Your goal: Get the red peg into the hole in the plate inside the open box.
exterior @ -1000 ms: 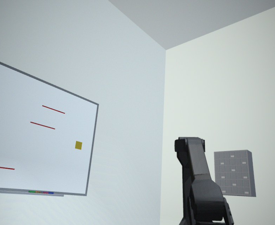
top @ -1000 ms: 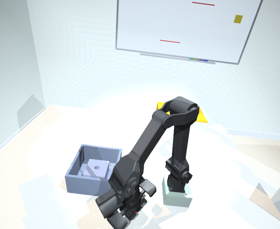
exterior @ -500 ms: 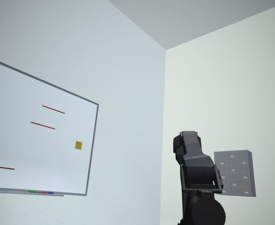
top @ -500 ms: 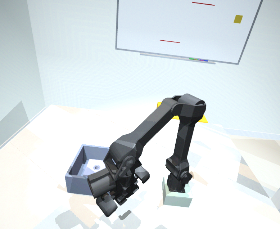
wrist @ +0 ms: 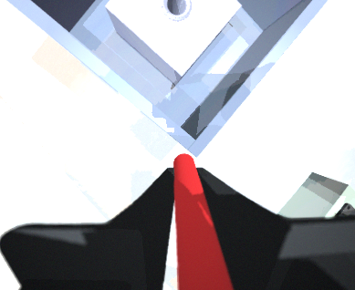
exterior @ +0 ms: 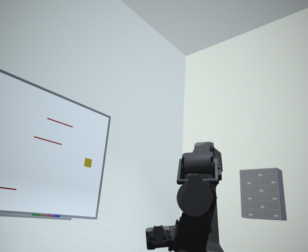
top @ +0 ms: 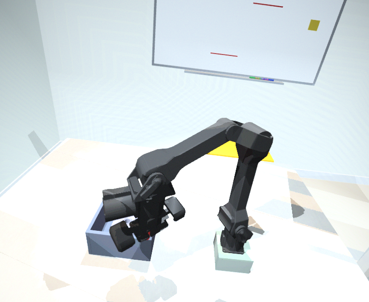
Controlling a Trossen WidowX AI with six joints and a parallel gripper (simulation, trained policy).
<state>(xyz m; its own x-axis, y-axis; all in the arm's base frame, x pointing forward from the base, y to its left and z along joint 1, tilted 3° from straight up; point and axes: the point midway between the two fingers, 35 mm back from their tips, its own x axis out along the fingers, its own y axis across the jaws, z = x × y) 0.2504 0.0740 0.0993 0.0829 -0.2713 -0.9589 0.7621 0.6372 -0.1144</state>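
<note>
My gripper tip is 30 mm below the red peg. The rest, counted from my gripper tip: blue box (110 mm to the right, 100 mm below, 90 mm ahead).
</note>
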